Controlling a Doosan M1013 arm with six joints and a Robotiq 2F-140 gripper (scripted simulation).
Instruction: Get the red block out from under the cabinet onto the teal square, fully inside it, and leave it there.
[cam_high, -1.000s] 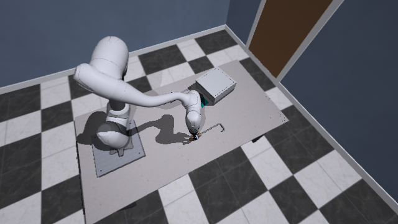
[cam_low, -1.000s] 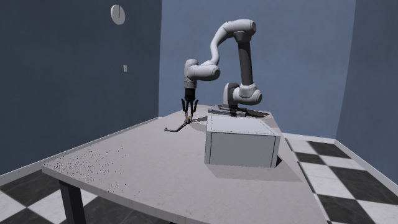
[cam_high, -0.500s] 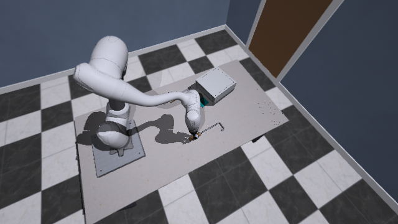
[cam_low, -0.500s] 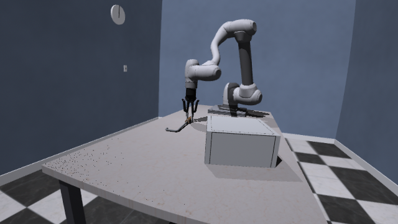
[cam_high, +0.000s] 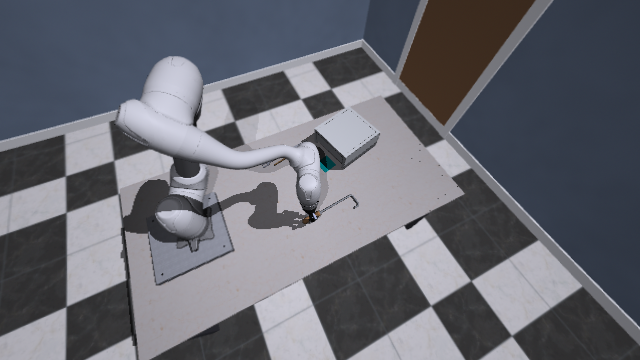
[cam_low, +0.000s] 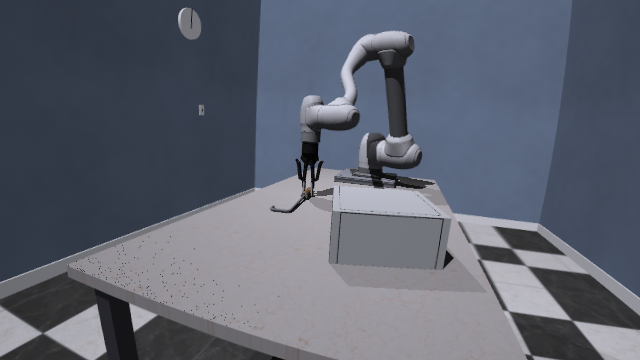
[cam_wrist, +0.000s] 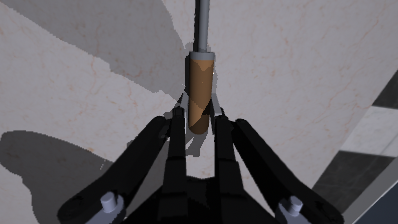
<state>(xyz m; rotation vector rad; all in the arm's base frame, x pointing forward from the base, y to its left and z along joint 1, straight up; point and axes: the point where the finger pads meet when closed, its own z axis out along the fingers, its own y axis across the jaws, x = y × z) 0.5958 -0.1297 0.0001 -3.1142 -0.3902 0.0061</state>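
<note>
Now: hand 440 mm to the right of the thin brown stick, 30 mm past it and 30 mm above it. The rest, counted from my hand: teal square: 320 mm to the left, 200 mm ahead, 40 mm below; hook tool: 130 mm ahead, 20 mm below, 10 mm to the right; grey forked tool: 450 mm to the left, 100 mm behind, 30 mm below.
</note>
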